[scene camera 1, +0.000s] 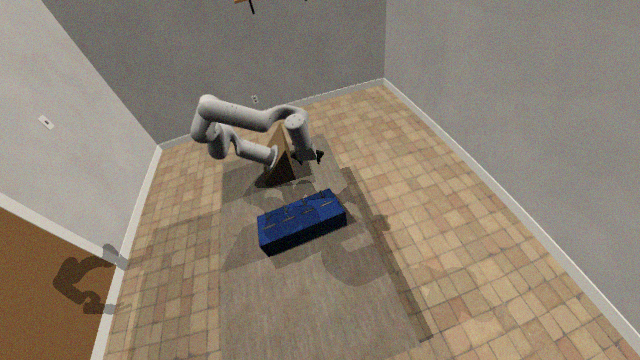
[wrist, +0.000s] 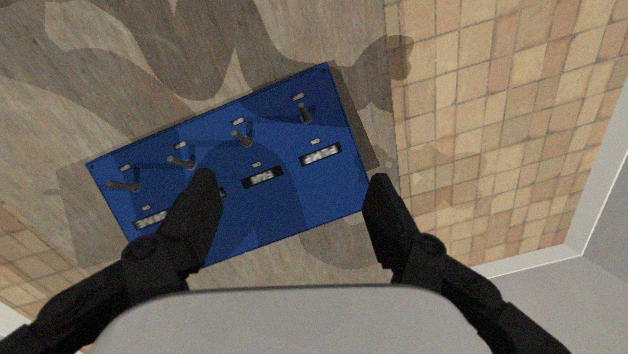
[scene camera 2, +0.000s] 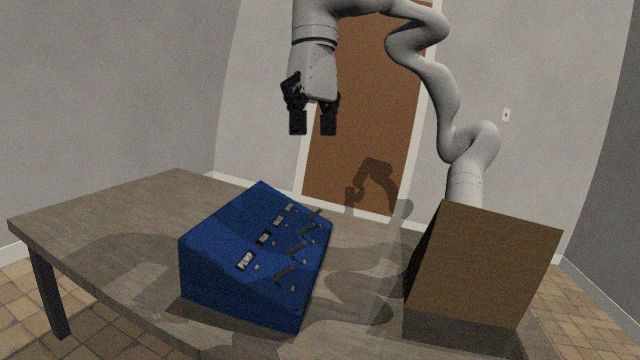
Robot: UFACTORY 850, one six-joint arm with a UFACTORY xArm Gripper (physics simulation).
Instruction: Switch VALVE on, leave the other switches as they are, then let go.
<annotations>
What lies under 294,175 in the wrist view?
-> A blue switch panel.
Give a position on a blue switch panel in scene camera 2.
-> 228,262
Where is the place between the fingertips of my gripper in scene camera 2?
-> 314,135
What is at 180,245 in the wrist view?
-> My gripper.
</annotations>
